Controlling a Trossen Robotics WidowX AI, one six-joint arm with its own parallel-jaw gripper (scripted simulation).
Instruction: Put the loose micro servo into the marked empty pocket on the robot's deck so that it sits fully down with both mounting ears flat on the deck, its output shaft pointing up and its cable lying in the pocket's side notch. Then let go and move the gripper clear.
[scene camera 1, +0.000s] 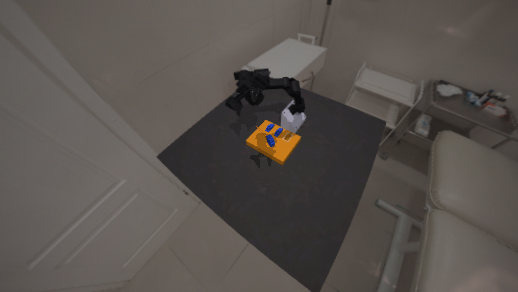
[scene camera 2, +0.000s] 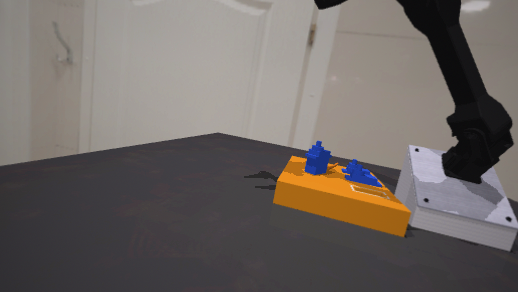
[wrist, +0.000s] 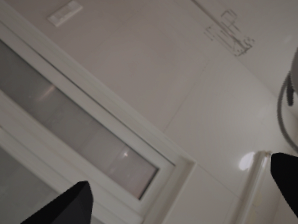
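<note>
My gripper (scene camera 1: 245, 109): open, holding nothing. Gripper visible in the wrist view (wrist: 181, 177) too.
</note>
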